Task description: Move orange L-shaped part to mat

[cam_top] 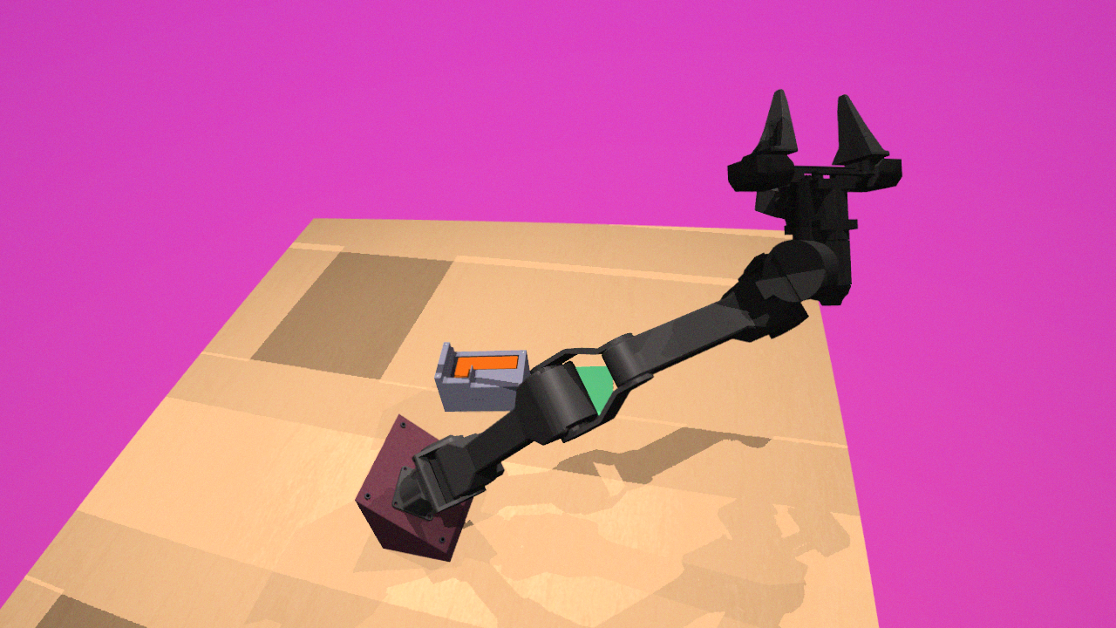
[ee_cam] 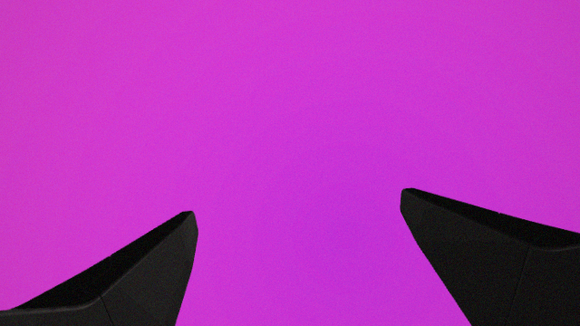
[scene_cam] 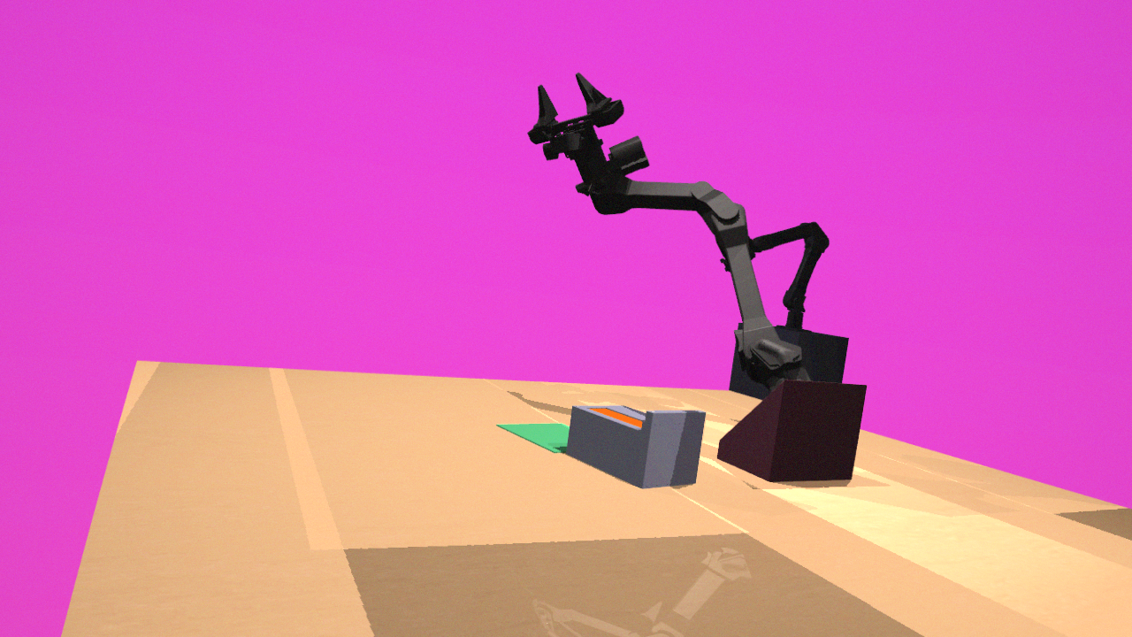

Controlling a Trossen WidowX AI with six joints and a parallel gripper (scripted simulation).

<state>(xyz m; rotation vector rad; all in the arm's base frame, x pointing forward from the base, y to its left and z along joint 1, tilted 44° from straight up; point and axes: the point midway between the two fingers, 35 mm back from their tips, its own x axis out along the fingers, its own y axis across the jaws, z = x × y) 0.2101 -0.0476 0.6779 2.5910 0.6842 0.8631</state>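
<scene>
The orange L-shaped part is 90 mm ahead of my gripper tip, 470 mm to the left of it and 540 mm below it. Also, from my gripper tip: green mat (100 mm ahead, 300 mm to the left, 600 mm below).
</scene>
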